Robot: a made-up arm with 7 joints. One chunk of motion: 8 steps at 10 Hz.
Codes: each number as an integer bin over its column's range. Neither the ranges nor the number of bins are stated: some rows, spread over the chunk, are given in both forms.
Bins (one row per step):
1: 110 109 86 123 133 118
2: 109 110 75 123 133 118
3: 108 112 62 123 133 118
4: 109 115 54 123 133 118
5: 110 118 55 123 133 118
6: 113 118 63 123 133 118
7: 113 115 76 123 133 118
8: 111 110 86 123 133 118
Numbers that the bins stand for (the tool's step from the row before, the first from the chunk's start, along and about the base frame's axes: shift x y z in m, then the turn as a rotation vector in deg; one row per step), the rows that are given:
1: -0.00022 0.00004 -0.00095 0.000 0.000 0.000
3: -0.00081 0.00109 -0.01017 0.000 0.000 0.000
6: 0.00068 0.00318 -0.00979 0.000 0.000 0.000
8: 0.00008 0.00039 -0.00095 0.000 0.000 0.000
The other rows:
2: -0.00051 0.00039 -0.00518 0.000 0.000 0.000
4: -0.00051 0.00214 -0.01325 0.000 0.000 0.000
5: -0.00022 0.00318 -0.01286 0.000 0.000 0.000
7: 0.00068 0.00214 -0.00479 0.000 0.000 0.000

